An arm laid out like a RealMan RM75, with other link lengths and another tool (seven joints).
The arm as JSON. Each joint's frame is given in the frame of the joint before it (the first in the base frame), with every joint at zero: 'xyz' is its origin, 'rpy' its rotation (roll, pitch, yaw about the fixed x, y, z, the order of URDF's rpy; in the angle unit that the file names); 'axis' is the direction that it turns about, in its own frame. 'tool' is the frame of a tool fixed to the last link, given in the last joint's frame.
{
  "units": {
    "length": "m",
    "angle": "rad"
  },
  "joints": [
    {
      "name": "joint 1",
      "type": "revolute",
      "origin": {
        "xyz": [
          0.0,
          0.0,
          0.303
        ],
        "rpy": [
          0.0,
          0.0,
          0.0
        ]
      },
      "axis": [
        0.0,
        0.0,
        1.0
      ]
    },
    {
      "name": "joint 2",
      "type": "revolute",
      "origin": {
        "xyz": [
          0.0,
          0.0,
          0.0
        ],
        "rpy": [
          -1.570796,
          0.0,
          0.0
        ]
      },
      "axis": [
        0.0,
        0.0,
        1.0
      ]
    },
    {
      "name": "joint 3",
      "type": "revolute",
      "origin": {
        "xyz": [
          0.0,
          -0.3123,
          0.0
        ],
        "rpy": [
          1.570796,
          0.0,
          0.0
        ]
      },
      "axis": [
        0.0,
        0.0,
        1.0
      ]
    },
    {
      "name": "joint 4",
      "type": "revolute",
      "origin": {
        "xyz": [
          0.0,
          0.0,
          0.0
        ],
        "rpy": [
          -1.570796,
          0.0,
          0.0
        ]
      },
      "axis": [
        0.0,
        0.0,
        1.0
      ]
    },
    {
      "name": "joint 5",
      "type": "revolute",
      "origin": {
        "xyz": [
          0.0,
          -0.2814,
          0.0
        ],
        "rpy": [
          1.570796,
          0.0,
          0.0
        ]
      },
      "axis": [
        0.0,
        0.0,
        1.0
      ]
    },
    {
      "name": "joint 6",
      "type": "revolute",
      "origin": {
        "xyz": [
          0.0,
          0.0,
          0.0
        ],
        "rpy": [
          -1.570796,
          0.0,
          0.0
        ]
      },
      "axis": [
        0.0,
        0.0,
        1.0
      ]
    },
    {
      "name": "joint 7",
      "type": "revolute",
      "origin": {
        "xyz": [
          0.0,
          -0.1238,
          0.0
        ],
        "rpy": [
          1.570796,
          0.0,
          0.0
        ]
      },
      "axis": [
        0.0,
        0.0,
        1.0
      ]
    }
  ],
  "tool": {
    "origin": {
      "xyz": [
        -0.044,
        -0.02,
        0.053
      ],
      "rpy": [
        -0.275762,
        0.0,
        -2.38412
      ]
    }
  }
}
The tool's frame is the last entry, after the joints.
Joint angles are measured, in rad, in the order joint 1, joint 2, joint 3, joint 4, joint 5, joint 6, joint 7. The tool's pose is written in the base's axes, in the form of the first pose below.
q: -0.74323, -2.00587, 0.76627, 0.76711, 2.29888, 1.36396, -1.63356
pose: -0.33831 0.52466 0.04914 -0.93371 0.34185 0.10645 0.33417 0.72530 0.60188
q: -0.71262, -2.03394, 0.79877, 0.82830, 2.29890, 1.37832, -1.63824
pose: -0.33519 0.51645 0.04317 -0.92524 0.36176 0.11427 0.35631 0.72520 0.58917
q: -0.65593, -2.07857, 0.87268, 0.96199, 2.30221, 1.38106, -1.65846
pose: -0.32388 0.50790 0.04045 -0.90181 0.40283 0.15642 0.41397 0.70149 0.58012
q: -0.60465, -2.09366, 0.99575, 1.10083, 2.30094, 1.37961, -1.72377
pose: -0.30287 0.50244 0.04253 -0.87138 0.44368 0.20942 0.47966 0.68067 0.55373
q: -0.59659, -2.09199, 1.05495, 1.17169, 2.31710, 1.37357, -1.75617
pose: -0.28589 0.50570 0.04831 -0.84149 0.47626 0.25511 0.53291 0.65395 0.53699
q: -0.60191, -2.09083, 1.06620, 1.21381, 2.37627, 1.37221, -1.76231
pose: -0.28115 0.51060 0.05987 -0.80966 0.49057 0.32217 0.58486 0.62873 0.51249
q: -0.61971, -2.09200, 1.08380, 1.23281, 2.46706, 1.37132, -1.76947
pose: -0.27911 0.51580 0.06647 -0.76758 0.50039 0.40053 0.64069 0.61701 0.45697
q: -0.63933, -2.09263, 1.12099, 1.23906, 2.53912, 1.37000, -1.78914
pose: -0.27339 0.51973 0.06558 -0.72718 0.51299 0.45613 0.68219 0.61394 0.39710
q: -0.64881, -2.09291, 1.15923, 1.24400, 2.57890, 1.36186, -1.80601
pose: -0.26766 0.52216 0.06248 -0.69603 0.52525 0.48956 0.70966 0.60693 0.35779
